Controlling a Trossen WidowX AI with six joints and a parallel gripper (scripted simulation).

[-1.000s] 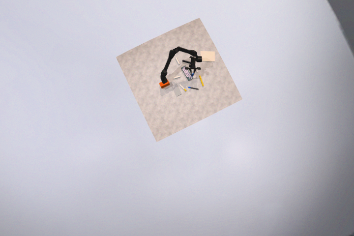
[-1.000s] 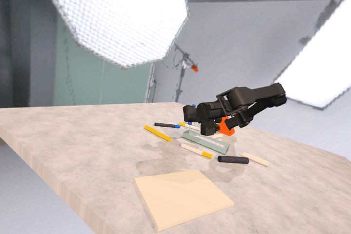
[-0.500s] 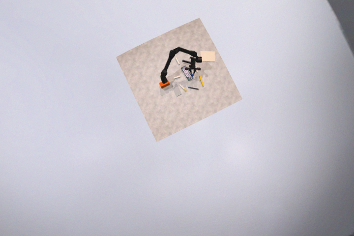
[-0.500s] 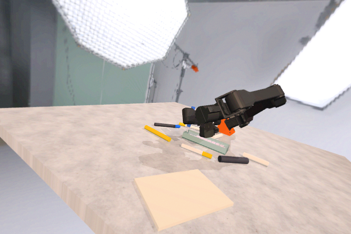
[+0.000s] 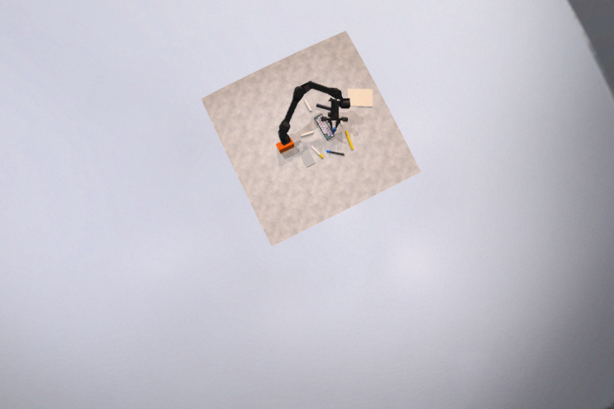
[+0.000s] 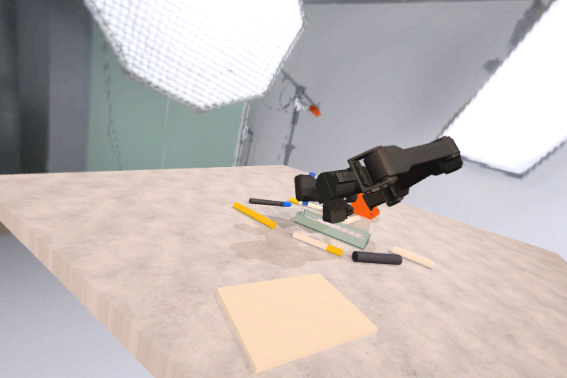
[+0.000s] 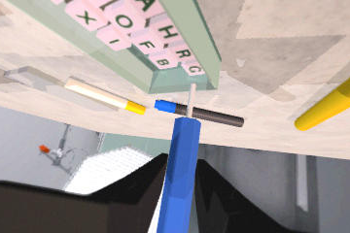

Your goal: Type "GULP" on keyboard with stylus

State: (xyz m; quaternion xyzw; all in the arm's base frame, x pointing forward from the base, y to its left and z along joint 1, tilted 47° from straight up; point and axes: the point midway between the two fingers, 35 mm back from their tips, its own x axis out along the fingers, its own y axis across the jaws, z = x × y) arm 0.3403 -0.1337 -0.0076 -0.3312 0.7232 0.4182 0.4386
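My gripper tip is 22 cm to the right of the black cylinder, 7 cm above it and 6 cm short of it. From my gripper tip the other things lie so: blue stylus (1 cm below); yellow stick (10 cm to the right, 9 cm ahead, 7 cm below); grey flat block (25 cm behind, 8 cm below, 3 cm to the right).
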